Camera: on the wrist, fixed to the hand. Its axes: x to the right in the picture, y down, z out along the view.
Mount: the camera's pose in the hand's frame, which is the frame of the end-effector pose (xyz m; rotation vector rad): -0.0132 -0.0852 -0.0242 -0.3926 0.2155 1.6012
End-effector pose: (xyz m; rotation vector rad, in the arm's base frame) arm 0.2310 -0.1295 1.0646 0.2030 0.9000 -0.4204
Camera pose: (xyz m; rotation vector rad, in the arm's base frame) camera 0.1694 -0.1943 1.0606 0.5305 0.7552 1.2677
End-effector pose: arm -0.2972 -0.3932 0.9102 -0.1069 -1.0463 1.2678
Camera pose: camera -0.2180 -0.4232 0.9393 -1.5921 -0.9310 2.3104
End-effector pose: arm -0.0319 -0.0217 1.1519 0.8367 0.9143 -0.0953
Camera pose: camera -0.0910 -0.0675 1.1026 0.9970 0.2205 1.5271
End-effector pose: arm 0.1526 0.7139 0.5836 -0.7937 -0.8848 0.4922
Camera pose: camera 0.1706 0.6424 0.6344 -1.8240 0.0567 1.5964
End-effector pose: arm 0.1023 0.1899 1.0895 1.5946 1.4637 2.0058
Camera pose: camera 0.0534 0.2096 1.0171 -1.6220 0.4076 -1.6961
